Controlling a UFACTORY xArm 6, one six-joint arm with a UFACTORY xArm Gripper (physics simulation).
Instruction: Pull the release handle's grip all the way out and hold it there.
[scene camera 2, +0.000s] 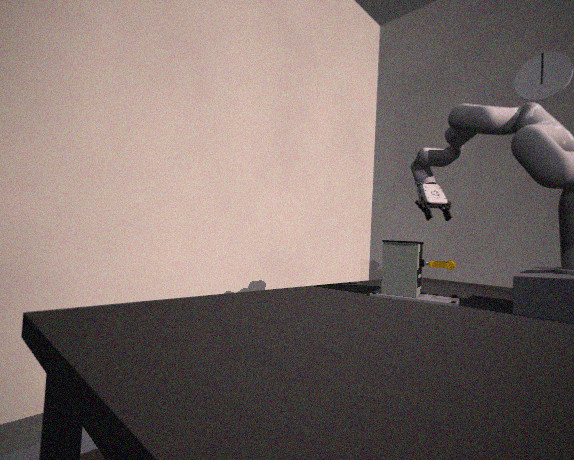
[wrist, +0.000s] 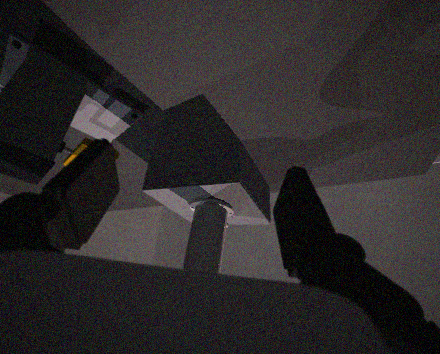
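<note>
The release handle's yellow grip (scene camera 2: 442, 265) (wrist: 76, 154) sticks out sideways on a thin rod from a tall grey-green housing (scene camera 2: 401, 270). The housing stands on a flat light base plate (scene camera 2: 440, 300). In the wrist view a sliver of the grip shows, and the left-hand finger hides the rest. My gripper (scene camera 2: 438, 218) (wrist: 199, 177) is open and empty. In the scene view it hangs above the grip, with a clear gap, and its fingers point down.
The dark table (scene camera 2: 300, 370) stretches toward the camera, with a corner at the left. The robot's grey base block (scene camera 2: 542, 297) stands to the right of the housing. A pale wall (scene camera 2: 200, 150) rises behind the table at the left.
</note>
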